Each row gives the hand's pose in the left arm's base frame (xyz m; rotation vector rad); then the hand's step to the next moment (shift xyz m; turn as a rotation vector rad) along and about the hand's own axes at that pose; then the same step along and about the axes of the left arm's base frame.
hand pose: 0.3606 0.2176 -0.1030 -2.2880 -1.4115 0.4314
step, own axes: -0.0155 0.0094 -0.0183 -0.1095 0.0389 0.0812
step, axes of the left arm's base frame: 0.0090 -0.0211 0.0118 -0.0558 -0.0989 -0.0849
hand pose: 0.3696 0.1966 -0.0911 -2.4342 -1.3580 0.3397
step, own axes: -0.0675 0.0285 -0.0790 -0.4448 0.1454 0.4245
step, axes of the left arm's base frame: 0.0159 -0.0851 0.0641 -0.2708 -0.3793 -0.4265
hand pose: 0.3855 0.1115 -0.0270 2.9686 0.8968 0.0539
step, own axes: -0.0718 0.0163 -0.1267 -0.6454 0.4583 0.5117
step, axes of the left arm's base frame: -0.0564 -0.0498 0.1258 -0.2610 -0.7533 -0.5028
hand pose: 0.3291 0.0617 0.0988 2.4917 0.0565 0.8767
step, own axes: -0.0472 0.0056 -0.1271 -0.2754 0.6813 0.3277
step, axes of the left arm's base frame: -0.1141 0.0415 0.0606 -0.1048 -0.7953 -0.0620
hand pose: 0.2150 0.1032 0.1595 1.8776 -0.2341 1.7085
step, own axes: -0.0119 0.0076 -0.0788 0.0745 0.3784 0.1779
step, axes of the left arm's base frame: -0.0728 0.0321 -0.0085 -0.0247 -0.3826 0.1827
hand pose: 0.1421 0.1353 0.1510 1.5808 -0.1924 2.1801
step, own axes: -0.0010 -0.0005 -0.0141 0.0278 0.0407 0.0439
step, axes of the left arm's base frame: -0.0118 0.0053 -0.0058 0.0139 -0.0448 0.0464
